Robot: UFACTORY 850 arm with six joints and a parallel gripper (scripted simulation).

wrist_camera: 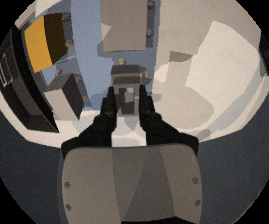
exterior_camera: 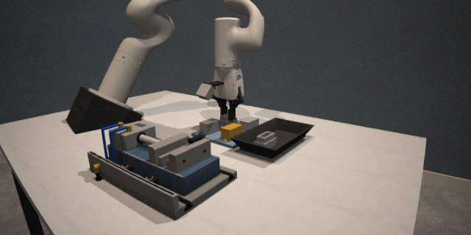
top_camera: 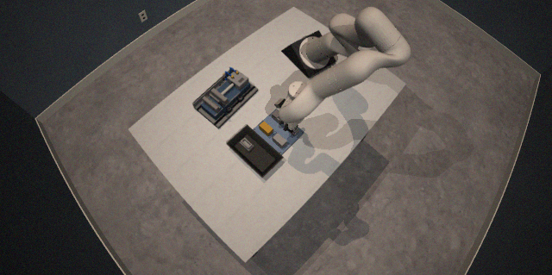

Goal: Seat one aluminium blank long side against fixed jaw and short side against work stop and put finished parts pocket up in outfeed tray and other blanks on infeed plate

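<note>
Right now the brass blank is 7 cm ahead of my hand, 10 cm to the right of it and 2 cm below it. Also, from my hand: grey rail 4 cm ahead, 47 cm to the right, 2 cm below; vise 5 cm ahead, 38 cm to the right, 1 cm below.
</note>
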